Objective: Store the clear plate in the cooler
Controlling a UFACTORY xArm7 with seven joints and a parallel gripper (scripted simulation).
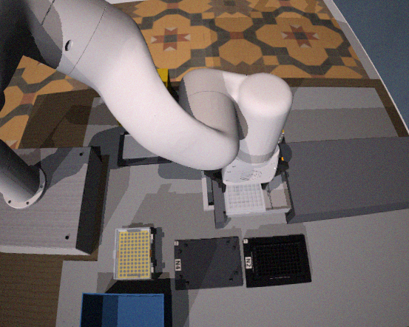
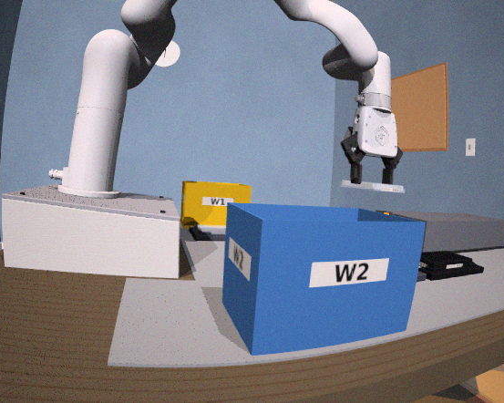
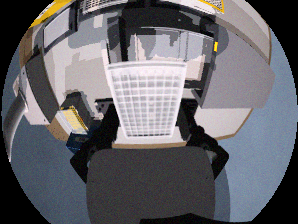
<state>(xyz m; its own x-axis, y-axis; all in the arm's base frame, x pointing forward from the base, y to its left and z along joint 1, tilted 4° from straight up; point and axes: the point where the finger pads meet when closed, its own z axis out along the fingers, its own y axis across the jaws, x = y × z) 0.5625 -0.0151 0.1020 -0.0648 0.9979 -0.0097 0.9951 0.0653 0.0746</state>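
The cooler drawer lies 60 mm ahead of my hand, 50 mm to the left of it and 140 mm below it. Round my hand: clear plate 10 mm below; black plate 90 mm ahead, 150 mm to the right, 140 mm below; grey cooler CD 200 mm ahead, 50 mm to the left, 130 mm below.
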